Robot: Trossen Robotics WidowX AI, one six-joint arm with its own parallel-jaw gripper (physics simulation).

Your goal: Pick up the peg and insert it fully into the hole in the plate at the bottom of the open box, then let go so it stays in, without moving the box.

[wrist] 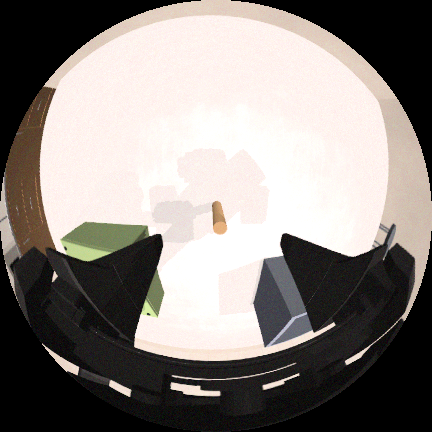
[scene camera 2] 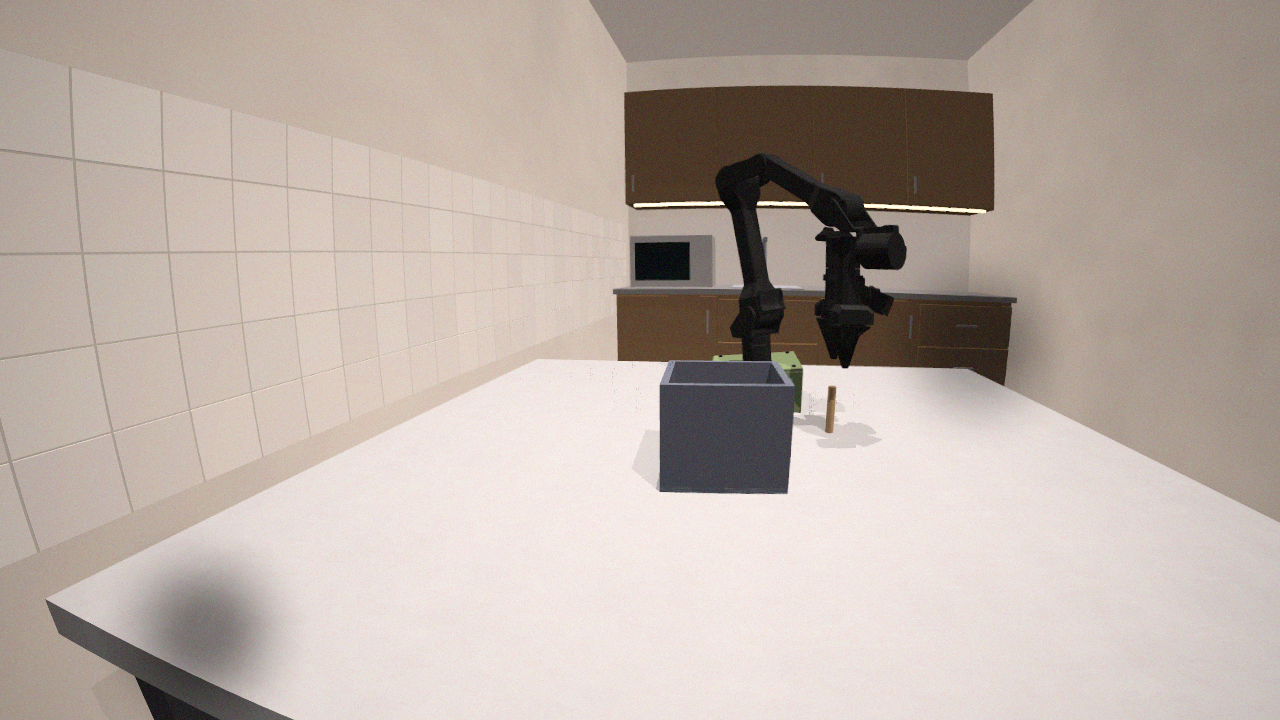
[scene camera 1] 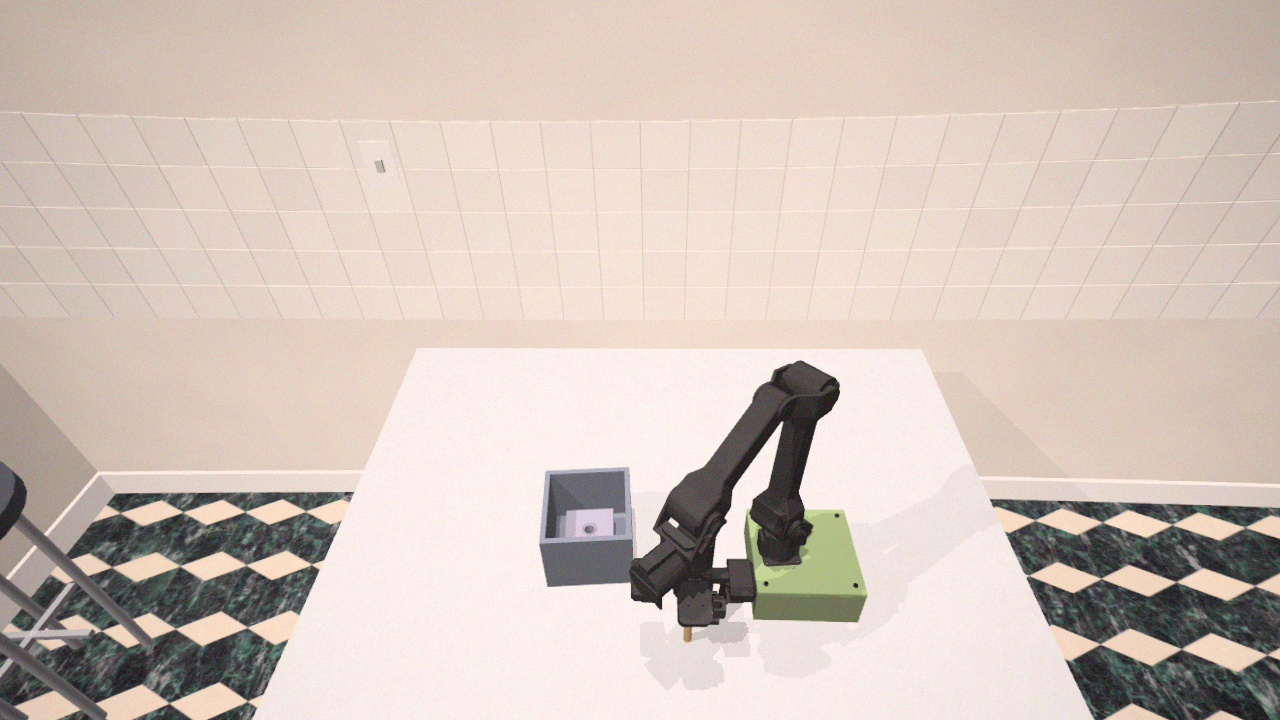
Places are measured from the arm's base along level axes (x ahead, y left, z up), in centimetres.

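Where they show: gripper, fingertip midpoint: (wrist: 223,240) (scene camera 2: 838,363); arm's base, link origin: (scene camera 1: 778,550).
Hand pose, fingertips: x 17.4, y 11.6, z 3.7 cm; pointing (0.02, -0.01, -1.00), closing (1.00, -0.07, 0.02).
Observation:
Each offset is from my fingertips to the top centre of the thing. Level surfaces: height alone.
An orange-brown wooden peg @(dx +0.0, dy -0.9, dz -3.9 cm) (scene camera 1: 687,634) (scene camera 2: 830,410) (wrist: 219,218) stands upright on the white table. In scene camera 1 the arm hides its upper part. My black gripper (scene camera 2: 844,365) (wrist: 223,240) is open and empty, pointing down above the peg with a gap between fingertips and peg top. In the wrist view the peg shows centrally, a little beyond the fingertips. The open grey-blue box @(dx +16.3, dy -20.3, dz +1.9 cm) (scene camera 1: 588,564) (scene camera 2: 725,438) (wrist: 275,300) stands left of the peg in scene camera 1. The pale plate @(dx +16.3, dy -20.3, dz -5.8 cm) (scene camera 1: 601,516) with its round hole lies on the box floor; the hole is unfilled.
The green base block (scene camera 1: 827,568) (scene camera 2: 787,360) (wrist: 107,235) carries the arm and stands right of the box in scene camera 1. The box's raised walls stand between the peg and the plate. The white table @(dz -11.9 cm) (scene camera 1: 465,420) (scene camera 2: 537,573) (wrist: 215,75) bears them all. A tiled wall is behind.

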